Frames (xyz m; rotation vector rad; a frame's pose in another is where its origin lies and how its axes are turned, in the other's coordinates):
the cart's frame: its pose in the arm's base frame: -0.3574 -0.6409 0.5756 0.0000 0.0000 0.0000
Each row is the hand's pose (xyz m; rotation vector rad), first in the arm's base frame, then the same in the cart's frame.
Working: the arm's base frame: its pose in the cart's frame: 0.3574 0.6409 -0.5756 0.0000 0.0000 0.0000

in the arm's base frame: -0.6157 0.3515 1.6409 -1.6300 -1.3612 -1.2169
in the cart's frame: -0.2583 0.9924 1.0653 -1.6300 -1.3612 -1.2169
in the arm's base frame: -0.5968 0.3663 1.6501 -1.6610 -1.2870 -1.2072
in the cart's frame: -0.2394 1.0072 1.0745 -1.6610 -1.2870 -1.2072
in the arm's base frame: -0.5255 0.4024 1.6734 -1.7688 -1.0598 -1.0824
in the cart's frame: -0.1681 1.0433 1.0978 -1.7688 -1.0598 -1.0824
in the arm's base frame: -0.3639 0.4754 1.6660 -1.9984 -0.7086 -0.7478
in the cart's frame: -0.0065 1.1163 1.0904 -1.9984 -0.7086 -0.7478
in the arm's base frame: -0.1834 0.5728 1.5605 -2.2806 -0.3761 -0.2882
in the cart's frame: 0.1740 1.2137 0.9849 -2.2806 -0.3761 -0.2882
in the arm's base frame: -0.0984 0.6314 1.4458 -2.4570 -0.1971 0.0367
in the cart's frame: 0.2590 1.2723 0.8702 -2.4570 -0.1971 0.0367
